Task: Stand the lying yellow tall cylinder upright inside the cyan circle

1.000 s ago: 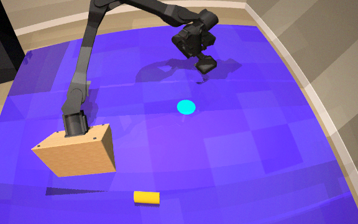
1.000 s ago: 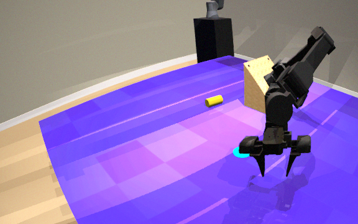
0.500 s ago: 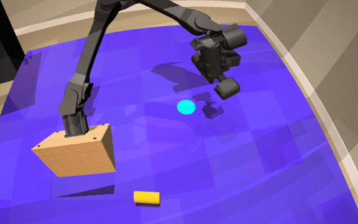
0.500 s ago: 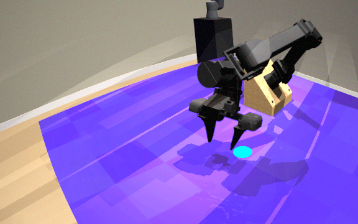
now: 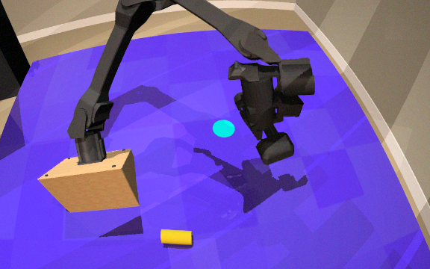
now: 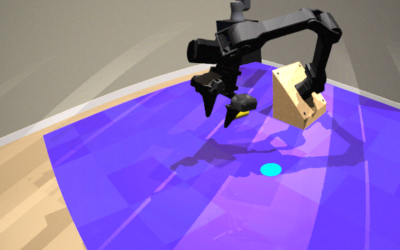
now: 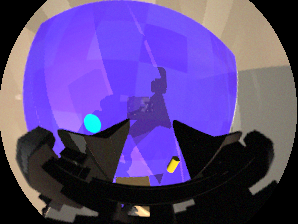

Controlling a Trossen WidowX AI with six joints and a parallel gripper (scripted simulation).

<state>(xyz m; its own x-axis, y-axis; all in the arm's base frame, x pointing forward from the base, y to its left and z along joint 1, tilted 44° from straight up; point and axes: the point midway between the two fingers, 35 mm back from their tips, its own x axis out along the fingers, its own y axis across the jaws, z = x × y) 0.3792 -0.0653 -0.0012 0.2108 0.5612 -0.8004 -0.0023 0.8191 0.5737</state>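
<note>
The yellow cylinder is 22 cm behind my gripper tip, 13 cm to the right of it and 9 cm below it. The rest, counted from my gripper tip: cyan circle: 4 cm behind, 16 cm to the left, 11 cm below.
</note>
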